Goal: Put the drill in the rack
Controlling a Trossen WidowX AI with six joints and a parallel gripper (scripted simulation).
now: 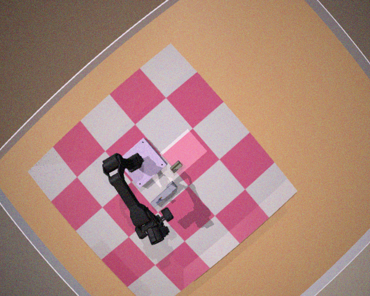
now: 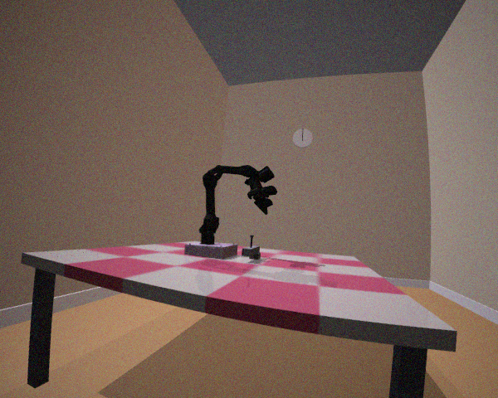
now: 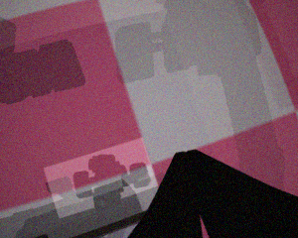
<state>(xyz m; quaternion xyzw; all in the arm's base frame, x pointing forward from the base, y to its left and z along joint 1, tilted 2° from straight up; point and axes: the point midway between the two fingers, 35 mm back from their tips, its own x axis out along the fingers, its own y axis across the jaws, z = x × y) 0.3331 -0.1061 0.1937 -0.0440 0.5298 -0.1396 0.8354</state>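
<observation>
The dark key lies 8 cm behind my gripper tip, 6 cm to the left of it and 14 cm below it. The rest, counted from my gripper tip: olive piece 15 cm behind, 26 cm to the left, 21 cm below.
</observation>
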